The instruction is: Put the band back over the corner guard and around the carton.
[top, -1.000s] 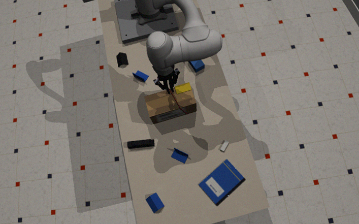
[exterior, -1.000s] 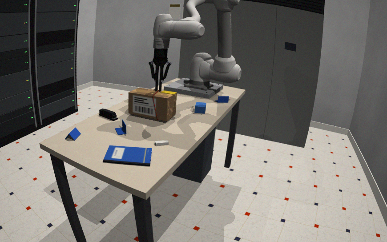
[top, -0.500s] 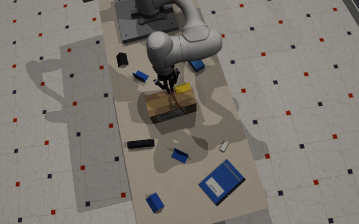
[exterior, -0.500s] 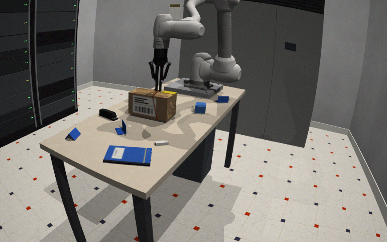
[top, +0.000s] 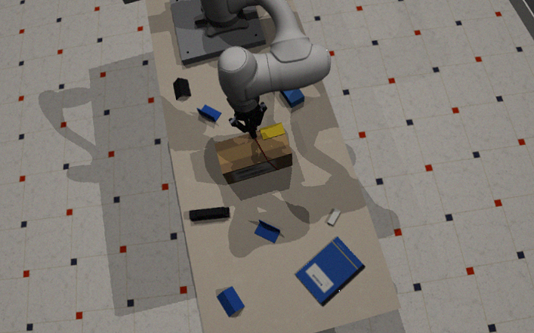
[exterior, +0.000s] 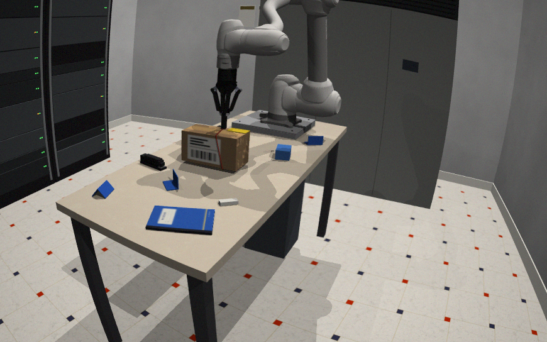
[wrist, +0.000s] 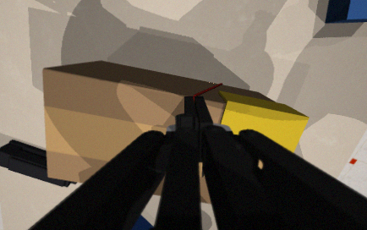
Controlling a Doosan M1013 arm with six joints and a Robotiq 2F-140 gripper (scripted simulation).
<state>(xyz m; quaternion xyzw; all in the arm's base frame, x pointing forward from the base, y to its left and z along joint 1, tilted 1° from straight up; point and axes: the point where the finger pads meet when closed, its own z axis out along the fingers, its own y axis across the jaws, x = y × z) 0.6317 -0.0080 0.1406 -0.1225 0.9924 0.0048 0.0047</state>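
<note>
The yellow corner guard is 1 cm behind my hand, 7 cm to the left of it and 4 cm below it. From my hand the other things lie so: black bar: 20 cm ahead, 22 cm to the right, 15 cm below; blue block: 19 cm behind, 19 cm to the left, 15 cm below; brown carton: 5 cm ahead, 1 cm to the right, 10 cm below.
</note>
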